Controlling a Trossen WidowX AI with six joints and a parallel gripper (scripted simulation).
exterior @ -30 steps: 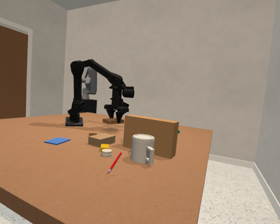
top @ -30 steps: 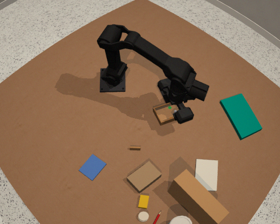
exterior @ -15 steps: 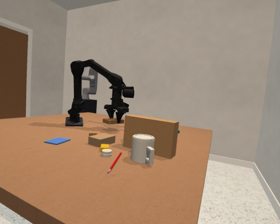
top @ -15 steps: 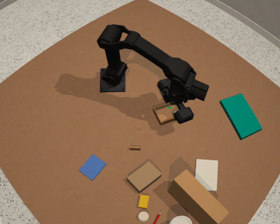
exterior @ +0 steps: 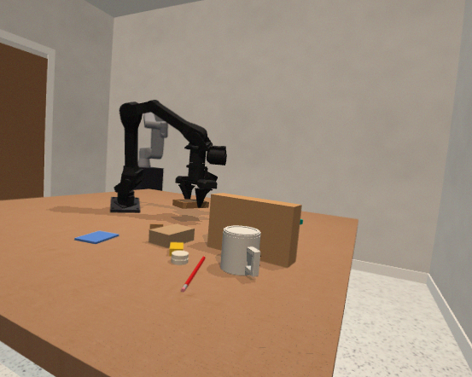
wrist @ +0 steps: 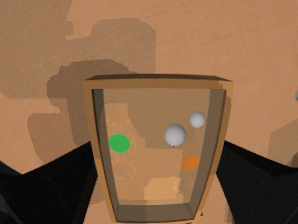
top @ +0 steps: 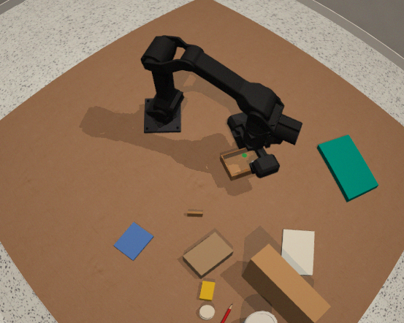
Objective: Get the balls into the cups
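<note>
The wooden puzzle lies 30 mm below my hand and 10 mm to the right of it. The rest, counted from my hand: green slab (280 mm to the left, 190 mm ahead, 80 mm below); then white slab (280 mm ahead, 90 mm below, 50 mm to the right); then tan box (240 mm to the right, 130 mm ahead, 70 mm below).
</note>
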